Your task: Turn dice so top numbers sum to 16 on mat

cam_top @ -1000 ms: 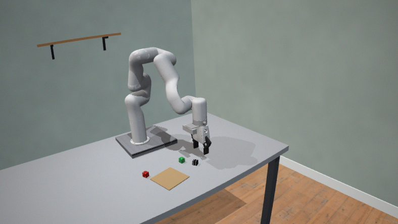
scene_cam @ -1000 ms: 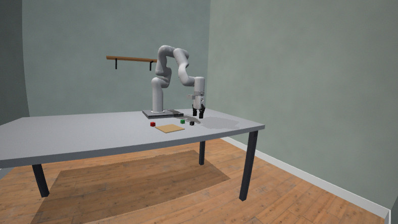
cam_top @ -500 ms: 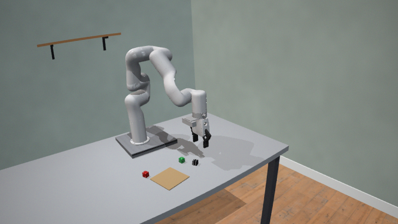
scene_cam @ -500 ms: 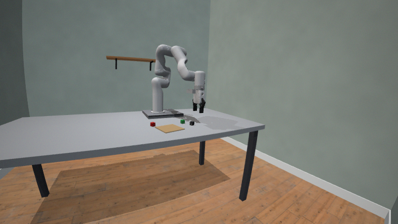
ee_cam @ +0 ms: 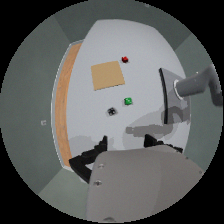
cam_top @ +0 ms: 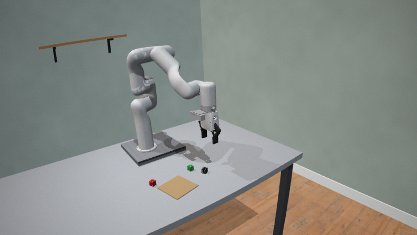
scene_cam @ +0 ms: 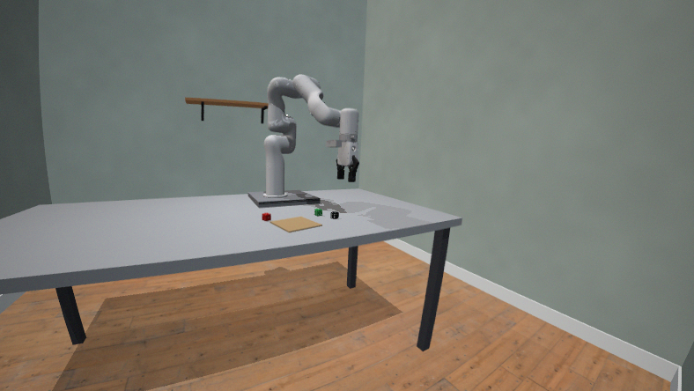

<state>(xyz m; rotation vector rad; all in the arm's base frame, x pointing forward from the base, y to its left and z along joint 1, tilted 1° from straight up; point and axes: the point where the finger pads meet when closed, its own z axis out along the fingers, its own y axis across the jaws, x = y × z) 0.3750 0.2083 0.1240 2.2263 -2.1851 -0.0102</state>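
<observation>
My gripper is now 150 mm above the green die, 110 mm to the left of it and 30 mm past it. From my hand the other things lie so: black die: 150 mm below, 70 mm to the right, 40 mm ahead; tan mat: 240 mm to the right, 160 mm below, 60 mm ahead; red die: 330 mm to the right, 150 mm below, 20 mm behind.
</observation>
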